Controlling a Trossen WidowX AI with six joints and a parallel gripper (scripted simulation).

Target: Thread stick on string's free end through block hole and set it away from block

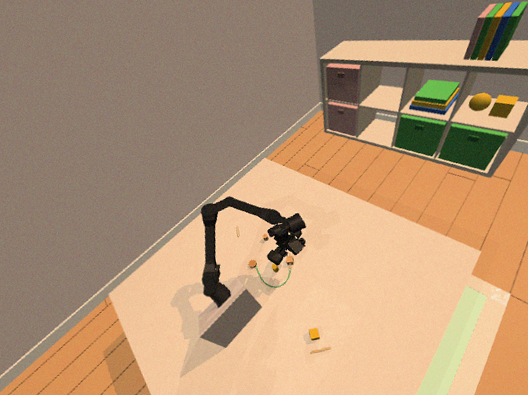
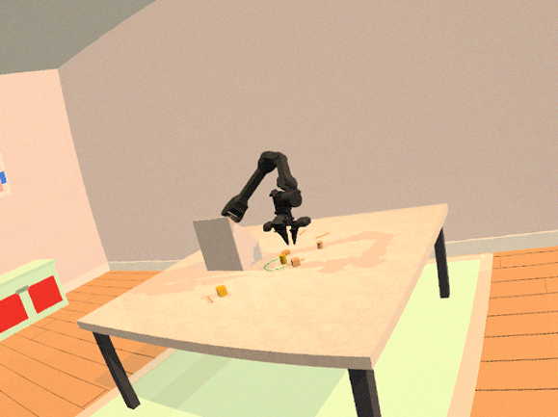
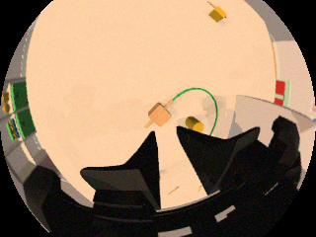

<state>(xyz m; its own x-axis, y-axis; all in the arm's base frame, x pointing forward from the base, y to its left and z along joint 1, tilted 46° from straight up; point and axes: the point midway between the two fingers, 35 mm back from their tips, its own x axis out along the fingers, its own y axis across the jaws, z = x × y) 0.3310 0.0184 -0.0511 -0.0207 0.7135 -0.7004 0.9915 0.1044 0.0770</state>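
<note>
The wooden block lies 8 cm below my gripper tip. Round my gripper tip: thin wooden stick: 8 cm below, 1 cm to the right, 1 cm behind; wooden cylinder: 19 cm to the left, 8 cm below, 1 cm ahead; yellow cylinder: 8 cm behind, 7 cm below, 3 cm to the left.
</note>
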